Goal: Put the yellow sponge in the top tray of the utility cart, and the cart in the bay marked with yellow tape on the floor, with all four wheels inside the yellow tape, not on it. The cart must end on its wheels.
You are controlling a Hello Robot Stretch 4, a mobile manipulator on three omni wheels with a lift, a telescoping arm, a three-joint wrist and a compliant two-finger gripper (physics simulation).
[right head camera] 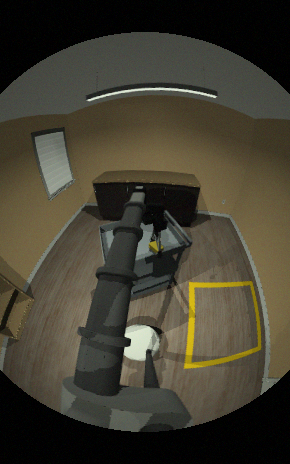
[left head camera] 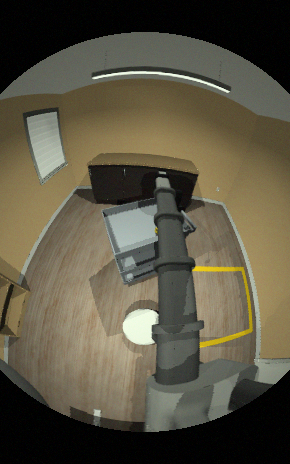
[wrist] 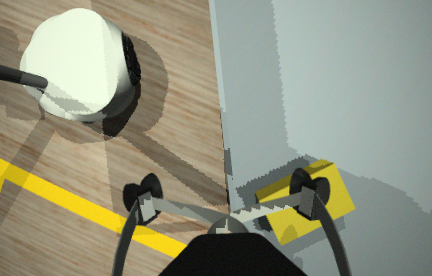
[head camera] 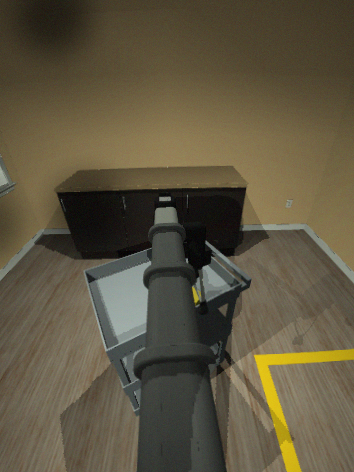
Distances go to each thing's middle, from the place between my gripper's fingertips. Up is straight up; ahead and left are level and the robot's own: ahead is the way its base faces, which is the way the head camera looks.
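Scene:
Yellow sponge [wrist: 340, 203]: 100 mm below my hand and 110 mm ahead of it.

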